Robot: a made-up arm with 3 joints. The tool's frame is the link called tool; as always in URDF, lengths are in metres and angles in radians.
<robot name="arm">
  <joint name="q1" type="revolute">
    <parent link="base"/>
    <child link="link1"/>
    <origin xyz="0.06 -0.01 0.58" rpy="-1.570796 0 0"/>
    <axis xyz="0 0 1"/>
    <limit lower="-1.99" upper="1.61" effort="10" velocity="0.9"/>
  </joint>
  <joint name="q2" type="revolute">
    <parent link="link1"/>
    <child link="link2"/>
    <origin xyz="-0.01 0 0.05" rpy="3.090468 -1.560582 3.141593"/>
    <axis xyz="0 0 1"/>
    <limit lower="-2.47" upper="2.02" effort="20" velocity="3.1"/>
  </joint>
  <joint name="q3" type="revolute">
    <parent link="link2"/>
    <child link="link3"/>
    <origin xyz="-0.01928 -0.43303 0.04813" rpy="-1.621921 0 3.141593"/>
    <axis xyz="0 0 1"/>
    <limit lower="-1.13" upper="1.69" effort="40" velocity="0.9"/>
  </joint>
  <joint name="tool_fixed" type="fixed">
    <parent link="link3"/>
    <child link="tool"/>
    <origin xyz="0.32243 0.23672 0.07" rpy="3.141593 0 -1.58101"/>
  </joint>
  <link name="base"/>
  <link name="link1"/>
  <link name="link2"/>
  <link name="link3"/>
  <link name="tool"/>
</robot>
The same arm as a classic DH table. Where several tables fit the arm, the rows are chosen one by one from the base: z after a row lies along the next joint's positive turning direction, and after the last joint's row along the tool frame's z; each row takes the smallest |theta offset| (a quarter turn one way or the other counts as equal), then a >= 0, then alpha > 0; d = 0 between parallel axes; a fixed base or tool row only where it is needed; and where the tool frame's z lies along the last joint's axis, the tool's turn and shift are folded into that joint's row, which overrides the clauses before.
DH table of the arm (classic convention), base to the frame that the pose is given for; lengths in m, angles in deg. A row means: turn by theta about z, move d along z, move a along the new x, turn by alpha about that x. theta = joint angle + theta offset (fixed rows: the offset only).
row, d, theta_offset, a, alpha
base (fixed), 0.58, 0, 0.06, -90
q1, 0.0401, 87.07, -0.0005, -90.58
q2, 0.0803, 89.97, 0.0193, -92.93
q3, 0, 36.29, 0.4, 180
tool (fixed), -0.5036, 126.87, 0, 0
Joint limits (deg, base to tool): -114.02..92.25 -141.52..115.74 -64.74..96.83

